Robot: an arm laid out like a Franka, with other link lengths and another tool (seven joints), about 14 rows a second.
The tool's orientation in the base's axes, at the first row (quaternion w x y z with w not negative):
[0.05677, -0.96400, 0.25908, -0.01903]
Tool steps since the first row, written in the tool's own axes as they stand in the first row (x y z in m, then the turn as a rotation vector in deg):
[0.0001, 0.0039, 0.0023, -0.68, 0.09, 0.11]
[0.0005, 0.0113, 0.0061, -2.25, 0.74, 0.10]
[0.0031, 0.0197, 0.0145, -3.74, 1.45, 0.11]
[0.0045, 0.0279, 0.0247, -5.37, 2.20, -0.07]
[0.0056, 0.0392, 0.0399, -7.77, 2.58, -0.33]
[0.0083, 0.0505, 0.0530, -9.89, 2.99, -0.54]
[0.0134, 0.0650, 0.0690, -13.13, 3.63, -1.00]
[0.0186, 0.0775, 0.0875, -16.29, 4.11, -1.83]
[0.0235, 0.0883, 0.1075, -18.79, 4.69, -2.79]
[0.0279, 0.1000, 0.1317, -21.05, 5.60, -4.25]
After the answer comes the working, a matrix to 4 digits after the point.
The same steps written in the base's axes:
[-0.0017, -0.0032, -0.0027, -0.63, 0.27, -0.12]
[-0.0048, -0.0094, -0.0074, -2.31, 0.50, -0.20]
[-0.0062, -0.0170, -0.0167, -3.95, 0.64, -0.31]
[-0.0084, -0.0238, -0.0278, -5.74, 0.80, -0.23]
[-0.0120, -0.0325, -0.0443, -8.03, 1.65, -0.04]
[-0.0144, -0.0423, -0.0586, -10.08, 2.34, 0.11]
[-0.0162, -0.0557, -0.0762, -13.23, 3.37, 0.46]
[-0.0167, -0.0672, -0.0960, -16.26, 4.46, 1.21]
[-0.0165, -0.0770, -0.1171, -18.77, 5.12, 2.07]
[-0.0169, -0.0868, -0.1425, -21.27, 5.32, 3.40]

The tool's axes in the first row as the columns of a matrix, in the base's axes (rounded; the answer above uses it unrounded):
[0.8650, -0.4973, 0.0661]
[-0.5017, -0.8593, 0.0996]
[0.0073, -0.1193, -0.9928]

